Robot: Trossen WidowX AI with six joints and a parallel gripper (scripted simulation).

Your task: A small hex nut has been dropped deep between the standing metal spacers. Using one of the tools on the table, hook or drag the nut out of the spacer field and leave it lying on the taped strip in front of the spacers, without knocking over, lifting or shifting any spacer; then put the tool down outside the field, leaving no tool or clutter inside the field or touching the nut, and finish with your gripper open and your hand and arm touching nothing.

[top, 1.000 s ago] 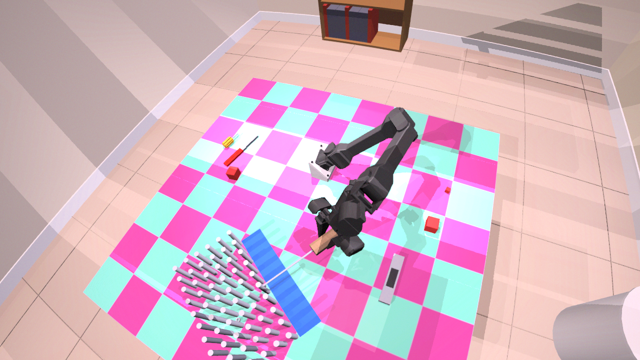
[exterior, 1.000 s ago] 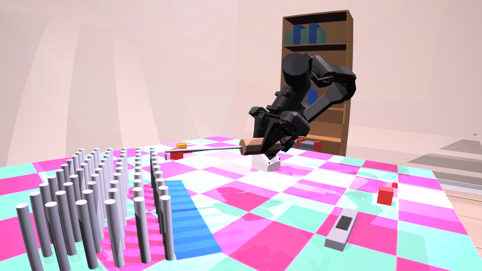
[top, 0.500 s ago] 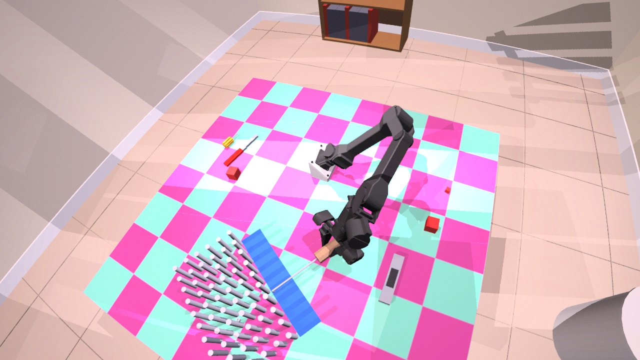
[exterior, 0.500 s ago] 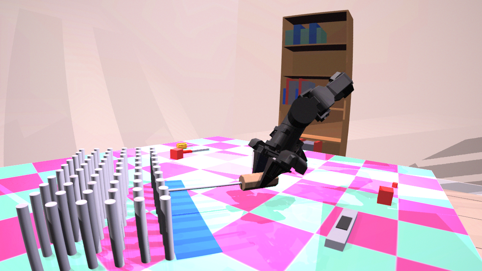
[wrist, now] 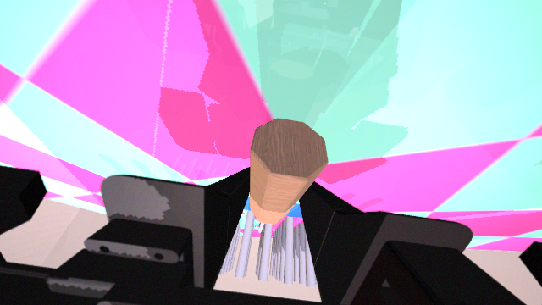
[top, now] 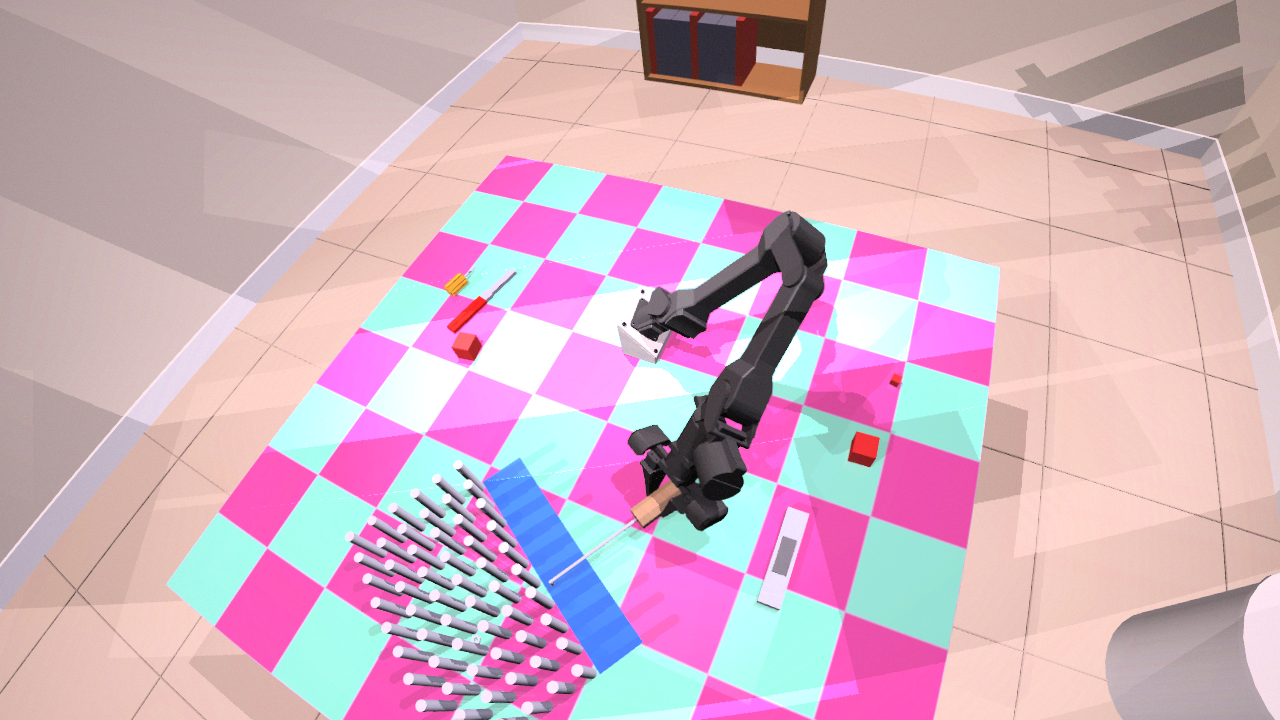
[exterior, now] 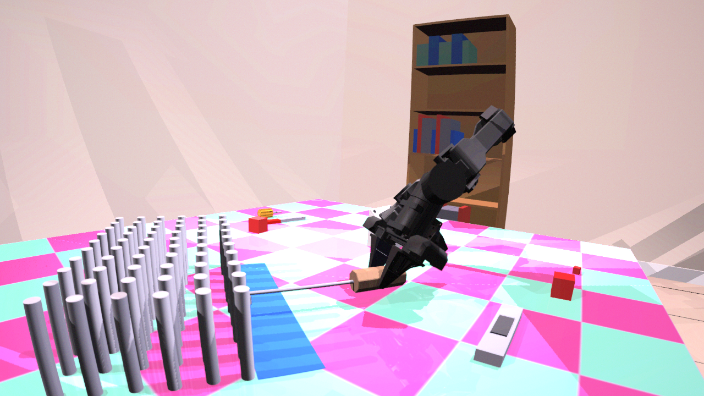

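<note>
Right now my gripper tip is 140 mm to the left of the blue taped strip, 120 mm short of it and 30 mm above it. Also, from my gripper tip: tiny red block: 360 mm to the left, 360 mm behind, 20 mm below; then wooden-handled tool: 80 mm ahead, 60 mm to the right; then grey-white block: 220 mm to the left, 20 mm below, 20 mm ahead.
</note>
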